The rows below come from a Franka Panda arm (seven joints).
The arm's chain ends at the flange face. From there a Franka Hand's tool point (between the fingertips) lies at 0.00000 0.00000 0.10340 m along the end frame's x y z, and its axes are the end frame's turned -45 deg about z.
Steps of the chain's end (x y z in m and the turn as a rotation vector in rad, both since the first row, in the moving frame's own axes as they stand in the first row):
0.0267 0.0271 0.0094 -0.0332 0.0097 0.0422
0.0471 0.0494 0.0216 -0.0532 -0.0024 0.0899
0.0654 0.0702 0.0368 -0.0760 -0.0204 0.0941
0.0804 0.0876 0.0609 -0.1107 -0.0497 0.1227
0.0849 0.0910 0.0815 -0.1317 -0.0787 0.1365
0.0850 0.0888 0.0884 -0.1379 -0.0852 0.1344
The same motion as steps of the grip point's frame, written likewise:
-0.0021 0.0411 0.0093 -0.0303 -0.0166 0.0422
-0.0059 0.0718 0.0215 -0.0359 -0.0393 0.0899
-0.0106 0.0996 0.0365 -0.0393 -0.0682 0.0941
-0.0170 0.1225 0.0601 -0.0431 -0.1134 0.1227
-0.0199 0.1272 0.0803 -0.0375 -0.1488 0.1365
-0.0191 0.1256 0.0870 -0.0373 -0.1578 0.1344

